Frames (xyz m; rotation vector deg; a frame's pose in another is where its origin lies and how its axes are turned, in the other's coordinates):
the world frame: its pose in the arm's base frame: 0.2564 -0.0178 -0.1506 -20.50 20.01 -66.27
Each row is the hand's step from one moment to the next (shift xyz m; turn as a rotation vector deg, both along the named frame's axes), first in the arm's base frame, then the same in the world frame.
Working: the arm's base frame: its pose in the world frame: -0.1218 -0.2710 0.0218 20.50 -20.01 66.27

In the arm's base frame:
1: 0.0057 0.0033 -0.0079 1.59 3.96 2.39
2: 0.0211 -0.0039 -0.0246 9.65 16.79 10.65
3: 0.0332 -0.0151 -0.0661 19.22 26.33 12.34
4: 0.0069 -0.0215 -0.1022 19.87 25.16 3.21
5: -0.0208 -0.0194 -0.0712 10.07 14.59 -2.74
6: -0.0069 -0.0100 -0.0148 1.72 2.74 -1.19
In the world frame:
1: -0.0003 0.0094 -0.0042 -3.30 1.66 3.21
2: 0.0133 0.0269 -0.0129 -12.98 9.18 15.35
3: 0.0315 0.0513 -0.0455 -18.52 19.69 22.01
4: 0.0309 0.0436 -0.0900 -16.44 23.88 14.06
5: 0.0164 0.0078 -0.0745 -9.68 14.71 3.41
6: 0.0080 -0.0026 -0.0172 -1.82 2.92 -0.04

